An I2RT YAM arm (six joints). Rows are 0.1 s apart.
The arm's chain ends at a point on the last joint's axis. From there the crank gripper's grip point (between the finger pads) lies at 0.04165 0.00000 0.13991 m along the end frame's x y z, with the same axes.
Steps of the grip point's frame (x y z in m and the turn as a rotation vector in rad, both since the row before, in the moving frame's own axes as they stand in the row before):
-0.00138, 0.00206, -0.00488, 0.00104, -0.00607, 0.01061
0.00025, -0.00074, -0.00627, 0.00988, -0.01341, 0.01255
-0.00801, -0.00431, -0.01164, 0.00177, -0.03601, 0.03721
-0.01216, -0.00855, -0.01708, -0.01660, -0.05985, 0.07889
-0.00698, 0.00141, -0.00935, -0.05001, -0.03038, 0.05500
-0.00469, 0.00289, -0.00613, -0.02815, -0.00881, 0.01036
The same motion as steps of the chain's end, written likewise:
-0.00053, 0.00177, -0.00513, 0.00104, -0.00607, 0.01061
0.00212, 0.00013, -0.00681, 0.00988, -0.01341, 0.01255
-0.00292, -0.00552, -0.01305, 0.00177, -0.03601, 0.03721
-0.00350, -0.01384, -0.01927, -0.01660, -0.05985, 0.07889
-0.00246, -0.00778, -0.01032, -0.05001, -0.03038, 0.05500
-0.00343, -0.00148, -0.00643, -0.02815, -0.00881, 0.01036

